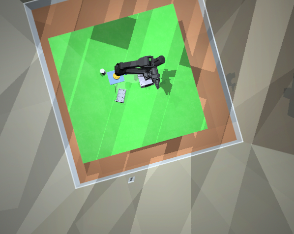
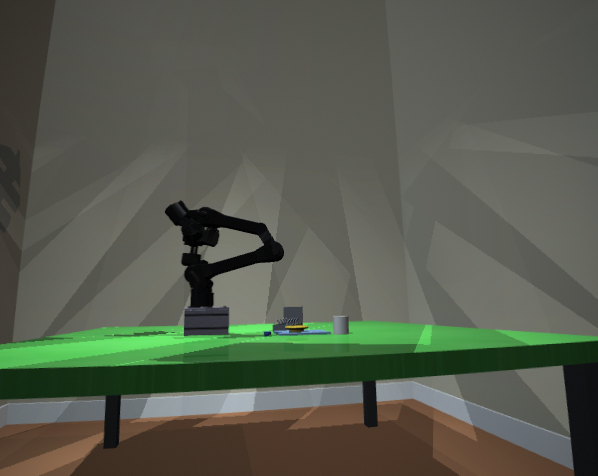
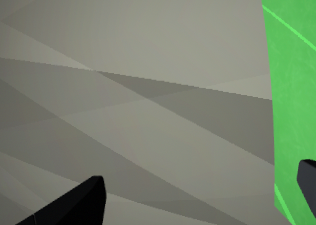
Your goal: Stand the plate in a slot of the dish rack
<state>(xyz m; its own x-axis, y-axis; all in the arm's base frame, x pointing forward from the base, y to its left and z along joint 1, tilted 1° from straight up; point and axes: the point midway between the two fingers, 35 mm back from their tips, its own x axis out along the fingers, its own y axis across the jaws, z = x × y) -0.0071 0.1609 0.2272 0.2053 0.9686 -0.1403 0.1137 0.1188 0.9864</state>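
Right now my gripper tip is 34 cm to the left of the yellow plate, 29 cm above it and 27 cm short of it. The rest, counted from my gripper tip: blue spoon (35 cm to the right, 30 cm below, 17 cm ahead); then grey dish rack (31 cm ahead, 28 cm below, 14 cm to the right); then light blue mat (34 cm to the right, 30 cm below, 28 cm ahead).
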